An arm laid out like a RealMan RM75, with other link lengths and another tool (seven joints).
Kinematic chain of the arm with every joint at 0, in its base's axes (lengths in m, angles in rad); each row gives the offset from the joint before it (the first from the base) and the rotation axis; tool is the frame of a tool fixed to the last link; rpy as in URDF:
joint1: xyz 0 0 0.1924 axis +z
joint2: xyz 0 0 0 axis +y
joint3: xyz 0 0 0.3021 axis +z
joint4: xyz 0 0 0 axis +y
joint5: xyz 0 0 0.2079 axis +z
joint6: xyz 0 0 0 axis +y
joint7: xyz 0 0 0.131 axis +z
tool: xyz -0.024 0.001 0.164 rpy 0.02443 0 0.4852
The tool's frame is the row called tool.
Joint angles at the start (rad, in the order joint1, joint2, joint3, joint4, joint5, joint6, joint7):
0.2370 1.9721 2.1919 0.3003 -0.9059 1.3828 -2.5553
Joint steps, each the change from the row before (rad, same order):
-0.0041 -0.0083 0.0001 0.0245 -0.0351 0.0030 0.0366
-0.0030 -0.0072 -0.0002 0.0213 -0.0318 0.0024 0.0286
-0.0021 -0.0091 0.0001 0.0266 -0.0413 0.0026 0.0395
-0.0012 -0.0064 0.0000 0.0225 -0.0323 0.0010 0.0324
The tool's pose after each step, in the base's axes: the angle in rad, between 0 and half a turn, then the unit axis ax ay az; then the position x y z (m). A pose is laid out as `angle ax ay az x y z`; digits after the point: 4 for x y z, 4 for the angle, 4 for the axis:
2.2599 -0.7866 0.3884 0.4800 0.3323 0.4262 -0.0261
2.2845 -0.7923 0.3858 0.4727 0.3297 0.4250 -0.0276
2.3173 -0.7989 0.3840 0.4630 0.3264 0.4238 -0.0298
2.3426 -0.8038 0.3832 0.4550 0.3238 0.4230 -0.0317

